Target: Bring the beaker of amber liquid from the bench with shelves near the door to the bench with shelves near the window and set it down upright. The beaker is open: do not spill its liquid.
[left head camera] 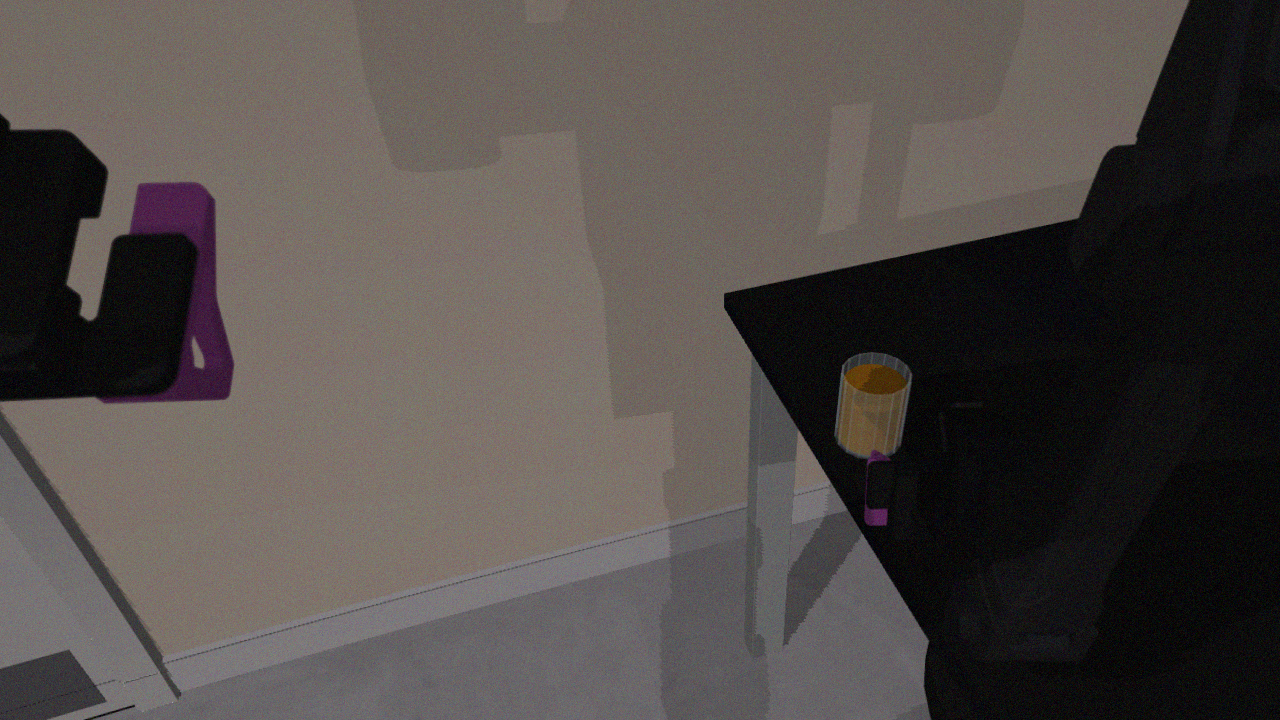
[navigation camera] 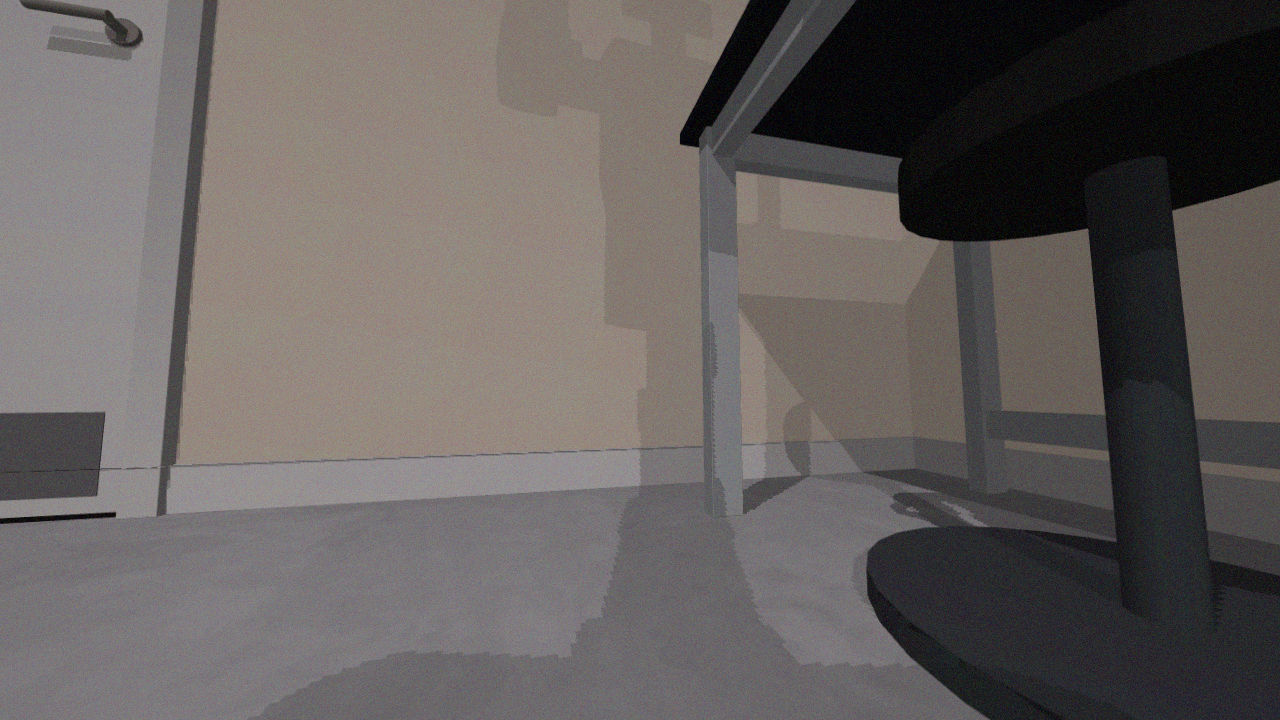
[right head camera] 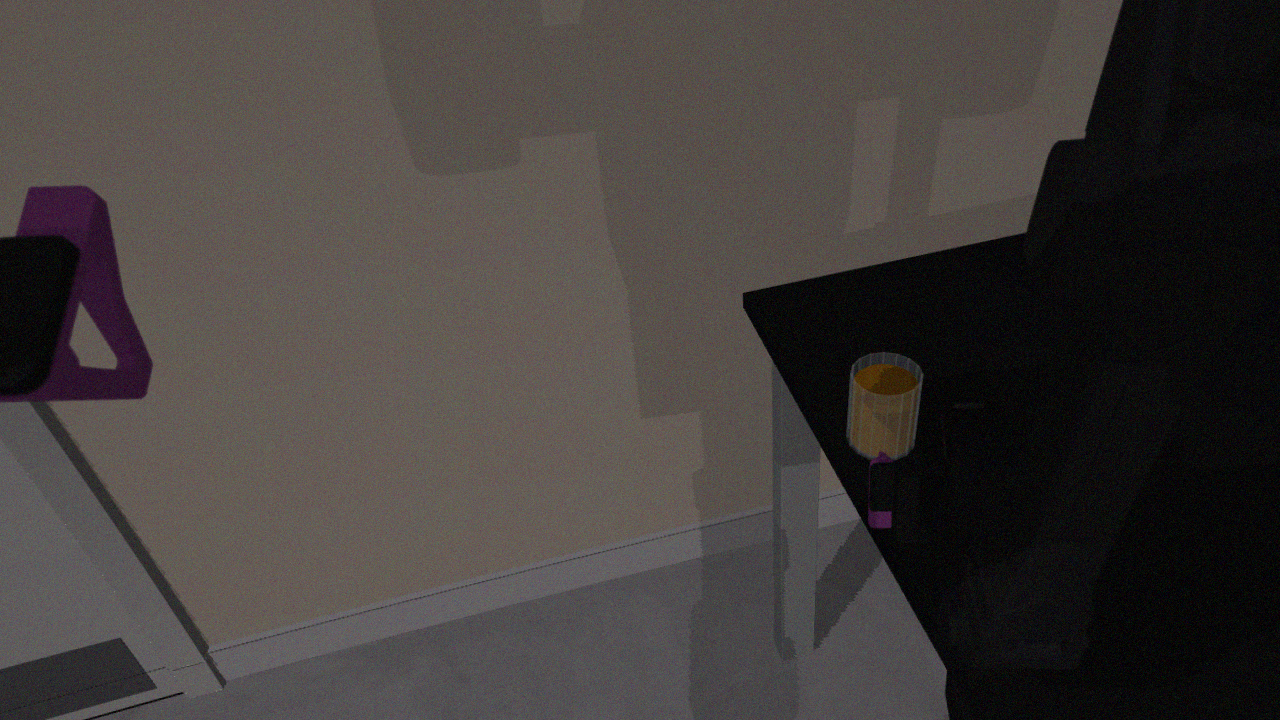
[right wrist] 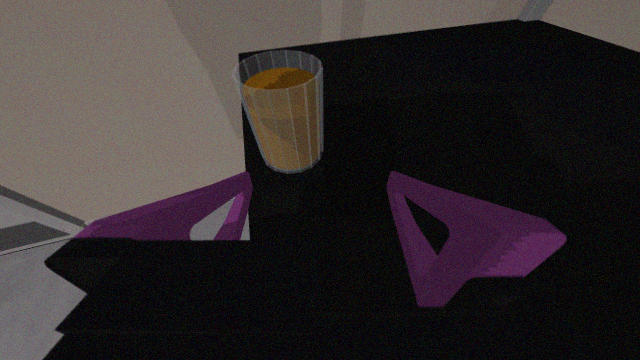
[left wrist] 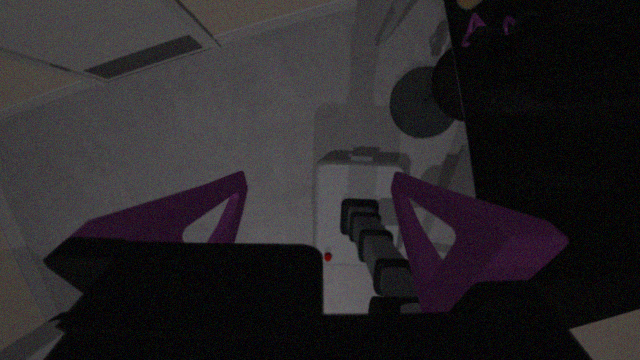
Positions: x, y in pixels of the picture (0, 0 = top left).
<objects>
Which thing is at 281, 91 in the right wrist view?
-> A beaker of amber liquid.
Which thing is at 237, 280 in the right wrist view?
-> My right gripper.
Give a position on a door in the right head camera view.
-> At 82, 577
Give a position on a door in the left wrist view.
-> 64, 44
</objects>
